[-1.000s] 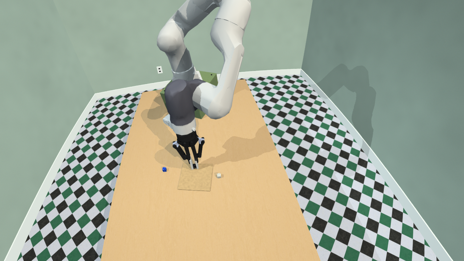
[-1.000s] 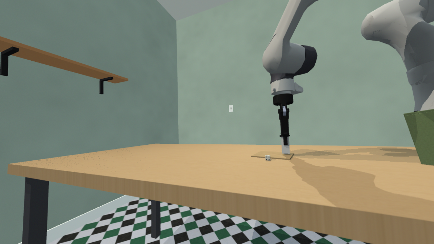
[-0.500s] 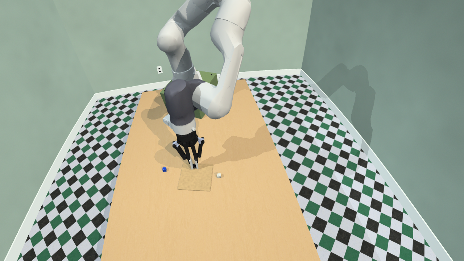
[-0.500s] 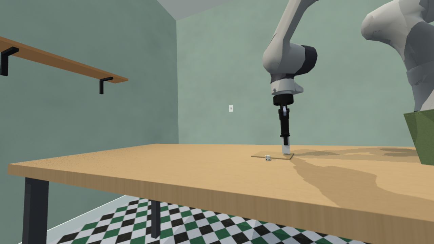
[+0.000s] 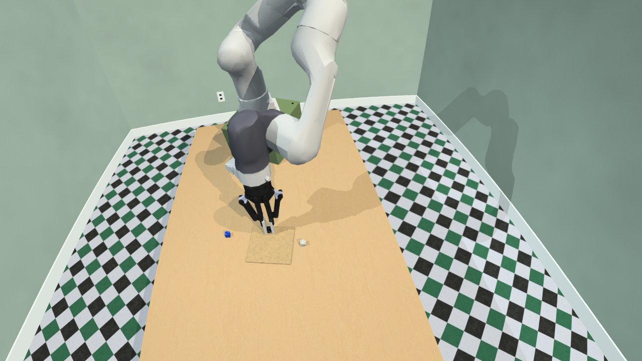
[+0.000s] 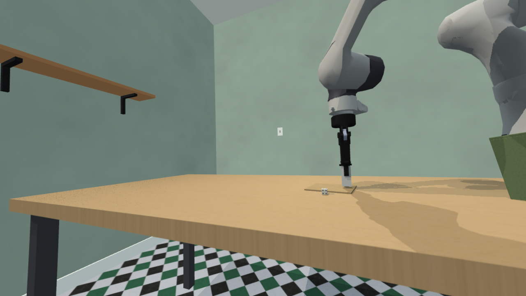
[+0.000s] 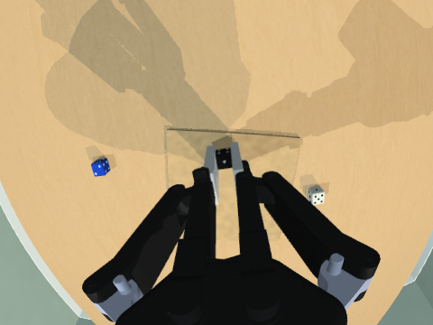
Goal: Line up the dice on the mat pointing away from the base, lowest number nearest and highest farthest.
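Now: the black die 30 mm below my hand. From my hand the other things lie so: blue die (140 mm to the right, 40 mm below); then tan mat (50 mm ahead, 40 mm below); then white die (100 mm to the left, 60 mm ahead, 40 mm below).
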